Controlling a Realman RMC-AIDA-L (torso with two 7-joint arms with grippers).
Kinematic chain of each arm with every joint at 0, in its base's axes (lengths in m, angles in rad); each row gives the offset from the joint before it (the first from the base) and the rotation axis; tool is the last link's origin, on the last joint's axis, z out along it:
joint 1: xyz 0 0 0.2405 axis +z
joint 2: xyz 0 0 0 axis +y
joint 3: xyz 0 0 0.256 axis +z
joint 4: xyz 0 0 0 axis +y
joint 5: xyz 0 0 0.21 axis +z
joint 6: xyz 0 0 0 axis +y
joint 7: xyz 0 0 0.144 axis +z
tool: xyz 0 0 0
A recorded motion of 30 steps. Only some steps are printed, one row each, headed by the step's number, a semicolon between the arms.
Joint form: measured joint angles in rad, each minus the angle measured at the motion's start. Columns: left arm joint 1, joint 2, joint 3, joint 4, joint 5, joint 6, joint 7; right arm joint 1, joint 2, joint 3, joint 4, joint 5, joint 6, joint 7.
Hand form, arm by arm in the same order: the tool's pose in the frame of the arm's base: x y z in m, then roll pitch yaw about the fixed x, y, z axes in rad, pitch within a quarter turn. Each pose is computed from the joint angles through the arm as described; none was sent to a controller.
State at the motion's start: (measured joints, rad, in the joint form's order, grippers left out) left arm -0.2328 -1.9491 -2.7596 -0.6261 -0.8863 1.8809 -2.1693; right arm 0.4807 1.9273 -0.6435 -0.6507 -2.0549 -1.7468 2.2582
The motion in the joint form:
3: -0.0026 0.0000 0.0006 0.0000 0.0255 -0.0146 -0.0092; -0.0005 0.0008 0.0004 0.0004 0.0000 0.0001 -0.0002
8: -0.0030 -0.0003 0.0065 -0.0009 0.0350 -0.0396 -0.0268; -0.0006 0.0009 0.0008 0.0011 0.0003 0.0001 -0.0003
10: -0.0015 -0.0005 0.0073 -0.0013 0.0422 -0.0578 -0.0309; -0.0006 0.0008 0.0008 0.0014 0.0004 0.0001 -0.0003
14: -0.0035 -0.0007 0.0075 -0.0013 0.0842 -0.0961 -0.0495; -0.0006 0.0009 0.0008 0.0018 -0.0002 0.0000 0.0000
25: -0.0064 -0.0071 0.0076 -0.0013 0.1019 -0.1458 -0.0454; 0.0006 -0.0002 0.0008 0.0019 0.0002 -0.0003 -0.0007
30: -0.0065 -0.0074 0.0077 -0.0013 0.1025 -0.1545 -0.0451; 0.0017 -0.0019 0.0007 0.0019 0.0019 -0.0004 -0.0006
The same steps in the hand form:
3: -0.3717 0.1987 0.0621 2.8028 -0.3614 1.6535; 0.2967 0.3079 0.0596 2.8446 0.3722 -1.3708
8: -0.3750 0.1998 0.0608 2.8228 -0.3566 1.6727; 0.2967 0.3078 0.0595 2.8437 0.3725 -1.3716
10: -0.3779 0.1999 0.0602 2.8393 -0.3590 1.6813; 0.2967 0.3078 0.0595 2.8435 0.3725 -1.3718
14: -0.3849 0.1991 0.0576 2.8854 -0.3413 1.7053; 0.2968 0.3077 0.0593 2.8433 0.3717 -1.3725
25: -0.3905 0.2018 0.0541 2.9282 -0.3547 1.7077; 0.2965 0.3081 0.0598 2.8441 0.3723 -1.3702
30: -0.3916 0.2023 0.0539 2.9349 -0.3592 1.7085; 0.2963 0.3087 0.0606 2.8447 0.3739 -1.3686

